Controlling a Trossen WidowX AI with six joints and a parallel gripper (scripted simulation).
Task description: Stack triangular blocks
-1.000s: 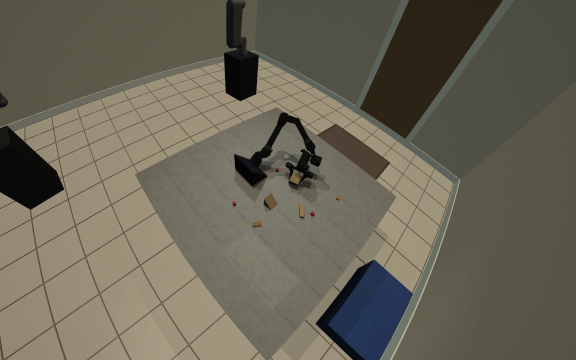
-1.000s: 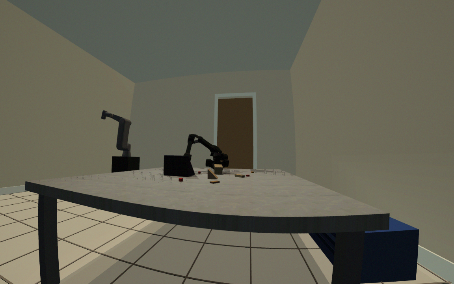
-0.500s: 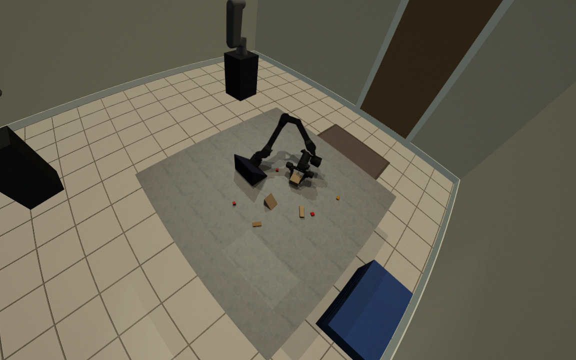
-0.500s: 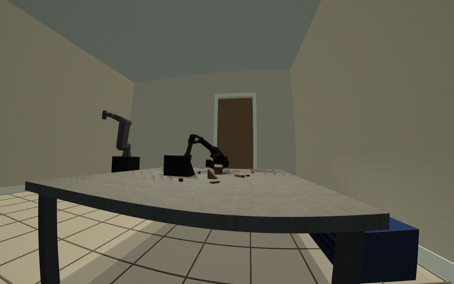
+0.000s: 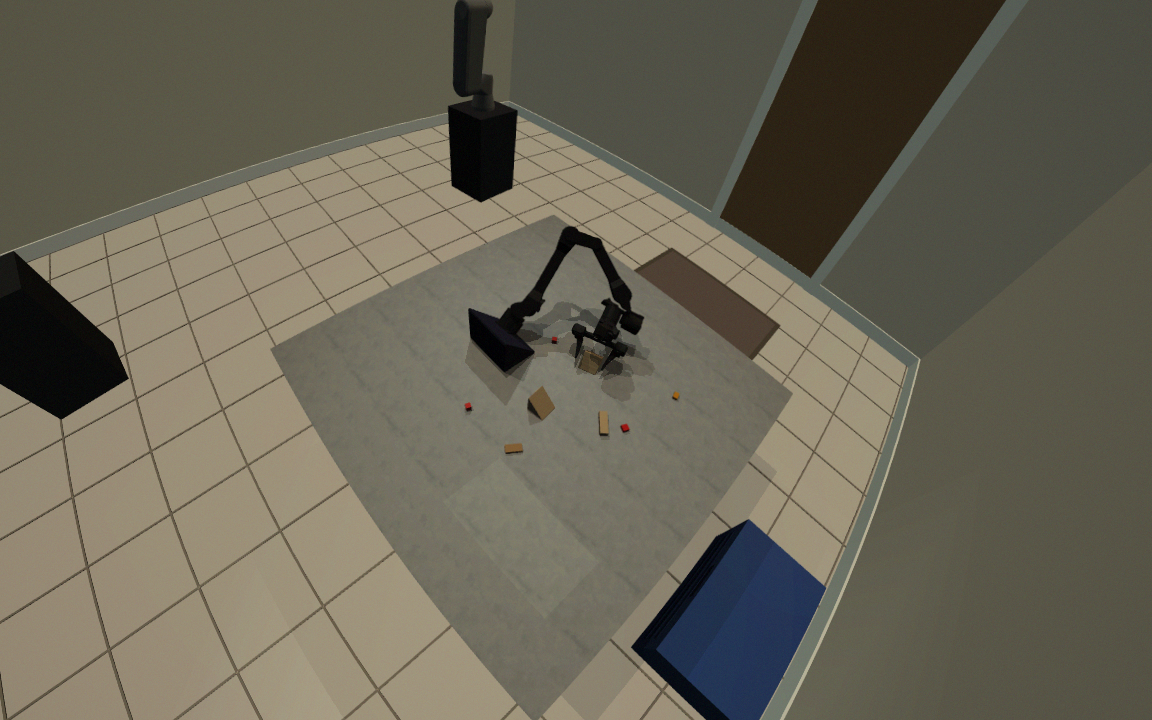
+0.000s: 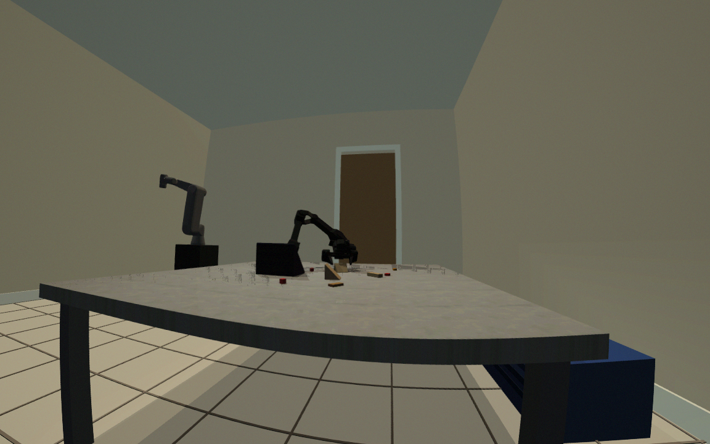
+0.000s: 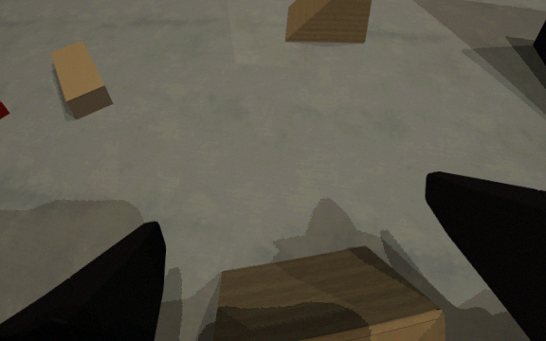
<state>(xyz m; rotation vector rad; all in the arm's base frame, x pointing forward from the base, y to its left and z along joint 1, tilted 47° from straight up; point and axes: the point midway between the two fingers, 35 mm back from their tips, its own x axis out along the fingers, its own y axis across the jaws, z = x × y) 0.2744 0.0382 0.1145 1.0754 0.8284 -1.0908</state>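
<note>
My gripper tip is now 40 mm to the right of the wooden triangular block, 20 mm above it and 10 mm past it. Round my gripper tip: orange piece 280 mm ahead, 130 mm to the left, 40 mm below.
</note>
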